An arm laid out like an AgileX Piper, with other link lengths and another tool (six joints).
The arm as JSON. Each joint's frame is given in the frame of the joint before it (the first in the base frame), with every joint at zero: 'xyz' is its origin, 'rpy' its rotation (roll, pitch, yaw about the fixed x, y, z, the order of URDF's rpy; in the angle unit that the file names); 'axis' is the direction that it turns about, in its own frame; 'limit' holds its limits. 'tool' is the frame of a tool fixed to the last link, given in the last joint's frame.
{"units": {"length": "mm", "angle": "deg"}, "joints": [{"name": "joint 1", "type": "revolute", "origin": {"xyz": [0.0, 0.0, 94.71], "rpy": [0.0, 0.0, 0.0]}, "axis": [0.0, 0.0, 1.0], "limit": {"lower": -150.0, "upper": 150.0}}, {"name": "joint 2", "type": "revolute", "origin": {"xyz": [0.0, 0.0, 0.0], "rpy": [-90.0, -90.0, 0.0]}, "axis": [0.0, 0.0, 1.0], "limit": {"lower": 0.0, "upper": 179.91}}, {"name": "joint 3", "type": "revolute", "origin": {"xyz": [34.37, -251.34, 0.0], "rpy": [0.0, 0.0, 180.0]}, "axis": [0.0, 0.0, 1.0], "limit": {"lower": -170.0, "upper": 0.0}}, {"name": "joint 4", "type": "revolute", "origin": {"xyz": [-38.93, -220.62, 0.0], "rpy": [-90.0, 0.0, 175.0]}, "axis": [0.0, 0.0, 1.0], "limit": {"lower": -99.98, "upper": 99.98}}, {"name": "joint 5", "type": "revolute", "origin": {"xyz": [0.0, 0.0, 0.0], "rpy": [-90.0, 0.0, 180.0]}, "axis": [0.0, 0.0, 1.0], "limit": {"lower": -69.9, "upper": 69.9}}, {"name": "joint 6", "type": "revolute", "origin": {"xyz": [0.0, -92.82, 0.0], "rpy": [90.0, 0.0, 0.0]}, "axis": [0.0, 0.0, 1.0], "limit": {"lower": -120.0, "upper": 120.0}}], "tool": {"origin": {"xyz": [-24.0, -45.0, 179.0], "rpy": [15.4, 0.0, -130.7]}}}
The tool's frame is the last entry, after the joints.
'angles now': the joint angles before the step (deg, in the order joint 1, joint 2, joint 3, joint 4, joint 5, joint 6). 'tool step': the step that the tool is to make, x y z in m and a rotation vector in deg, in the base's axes. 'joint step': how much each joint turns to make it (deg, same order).
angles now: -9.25 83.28 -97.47 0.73 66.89 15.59
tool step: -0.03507 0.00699 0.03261 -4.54 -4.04 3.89
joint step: -0.01 -10.41 5.74 0.01 0.01 -5.47
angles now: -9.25 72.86 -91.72 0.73 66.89 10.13
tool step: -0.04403 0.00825 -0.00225 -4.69 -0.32 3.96
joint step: 0.00 -11.51 10.50 -0.19 0.00 -5.98
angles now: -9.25 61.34 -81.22 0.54 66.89 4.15
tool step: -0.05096 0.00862 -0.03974 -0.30 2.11 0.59
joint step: 0.01 -12.71 14.74 -0.01 0.01 -0.85
